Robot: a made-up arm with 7 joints.
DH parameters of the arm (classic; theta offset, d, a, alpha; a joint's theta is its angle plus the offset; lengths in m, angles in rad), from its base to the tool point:
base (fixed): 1.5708 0.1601 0 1.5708
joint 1: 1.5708 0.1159 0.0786 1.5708
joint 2: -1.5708 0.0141 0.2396 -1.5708
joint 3: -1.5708 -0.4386 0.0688 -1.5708
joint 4: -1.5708 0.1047 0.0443 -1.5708
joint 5: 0 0.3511 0.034 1.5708
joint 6: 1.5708 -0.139 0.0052 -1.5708
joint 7: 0.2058 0 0.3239 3.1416
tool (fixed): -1.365 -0.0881 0 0
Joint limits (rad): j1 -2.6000..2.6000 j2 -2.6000..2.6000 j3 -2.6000..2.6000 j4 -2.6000..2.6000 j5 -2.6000..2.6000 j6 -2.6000..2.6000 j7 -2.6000..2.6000
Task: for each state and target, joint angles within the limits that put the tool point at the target. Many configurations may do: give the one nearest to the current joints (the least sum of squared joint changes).
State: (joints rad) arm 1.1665 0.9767 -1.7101 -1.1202 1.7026 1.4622 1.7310
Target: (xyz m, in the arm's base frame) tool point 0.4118 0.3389 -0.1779
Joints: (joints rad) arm 0.9374 0.0361 -1.8770 -0.8035 1.7937 1.5843 1.6520
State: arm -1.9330 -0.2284 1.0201 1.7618 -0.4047 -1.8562 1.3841
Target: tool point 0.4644 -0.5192 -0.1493
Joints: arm -1.4004 -0.2966 1.1779 2.3463 0.0774 -1.5923 1.6927
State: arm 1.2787 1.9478 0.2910 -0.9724 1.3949 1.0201 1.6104
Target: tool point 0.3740 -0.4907 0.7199
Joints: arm 1.3479 2.4076 0.4676 -1.4572 1.5034 0.9709 1.4176
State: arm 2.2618 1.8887 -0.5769 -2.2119 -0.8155 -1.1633 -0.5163
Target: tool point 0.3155 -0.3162 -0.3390
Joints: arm 2.2155 1.7071 -0.3373 -1.7467 -0.5498 -0.8538 -0.4610
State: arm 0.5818 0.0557 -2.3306 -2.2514 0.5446 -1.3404 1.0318
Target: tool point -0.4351 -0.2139 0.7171
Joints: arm 0.4735 0.9905 -2.4290 -2.4230 0.3072 -1.2342 0.7948
